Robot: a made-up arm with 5 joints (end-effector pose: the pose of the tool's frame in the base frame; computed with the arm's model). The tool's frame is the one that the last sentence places. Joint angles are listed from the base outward.
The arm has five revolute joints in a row. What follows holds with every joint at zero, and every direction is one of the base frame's.
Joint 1 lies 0.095 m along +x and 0.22 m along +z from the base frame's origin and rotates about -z.
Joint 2 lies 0.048 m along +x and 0.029 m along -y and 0.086 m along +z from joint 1 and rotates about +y.
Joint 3 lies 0.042 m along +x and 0.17 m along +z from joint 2 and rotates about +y.
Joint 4 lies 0.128 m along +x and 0.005 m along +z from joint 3 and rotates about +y.
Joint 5 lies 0.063 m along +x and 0.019 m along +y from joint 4 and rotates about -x.
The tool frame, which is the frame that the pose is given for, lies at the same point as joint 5; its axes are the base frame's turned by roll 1.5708, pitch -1.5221 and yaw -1.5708 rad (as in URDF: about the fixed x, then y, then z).
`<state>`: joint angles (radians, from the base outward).
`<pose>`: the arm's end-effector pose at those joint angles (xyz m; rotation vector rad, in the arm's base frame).
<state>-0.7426 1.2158 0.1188 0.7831 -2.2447</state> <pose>0.2668 0.1441 0.1486 -0.6036 0.0319 -1.5086</pose>
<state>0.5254 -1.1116 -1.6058 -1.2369 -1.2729</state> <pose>-0.1244 0.1156 0.4214 -0.3381 0.8039 -1.7466</pose>
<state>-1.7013 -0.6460 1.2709 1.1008 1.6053</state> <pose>0.0950 0.0769 0.3340 0.0170 -0.2339 -3.0165</pose>
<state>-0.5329 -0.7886 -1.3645 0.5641 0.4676</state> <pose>-0.0022 -0.0689 0.6228 -0.1780 3.1203 0.0130</pose>
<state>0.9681 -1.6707 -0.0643 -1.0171 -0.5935</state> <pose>-0.0320 0.1669 0.4802 0.3431 2.0870 -1.0224</pose>
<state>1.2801 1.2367 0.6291 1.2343 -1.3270</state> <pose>0.1218 -0.1245 0.1955 -0.0938 1.9609 -1.9863</pose>
